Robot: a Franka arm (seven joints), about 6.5 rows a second.
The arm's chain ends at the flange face. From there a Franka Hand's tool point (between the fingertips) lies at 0.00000 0.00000 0.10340 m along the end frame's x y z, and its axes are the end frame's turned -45 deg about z.
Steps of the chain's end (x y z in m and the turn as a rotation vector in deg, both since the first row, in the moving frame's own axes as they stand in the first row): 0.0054, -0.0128, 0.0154, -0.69, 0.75, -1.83; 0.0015, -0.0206, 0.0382, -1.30, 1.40, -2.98; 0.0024, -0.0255, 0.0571, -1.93, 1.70, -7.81; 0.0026, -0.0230, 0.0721, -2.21, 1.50, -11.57
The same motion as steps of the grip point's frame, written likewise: 0.0130, -0.0034, 0.0154, -1.02, 0.04, -1.83; 0.0158, -0.0101, 0.0381, -1.91, 0.07, -2.98; 0.0198, -0.0117, 0.0570, -2.57, -0.16, -7.81; 0.0177, -0.0096, 0.0720, -2.62, -0.50, -11.57
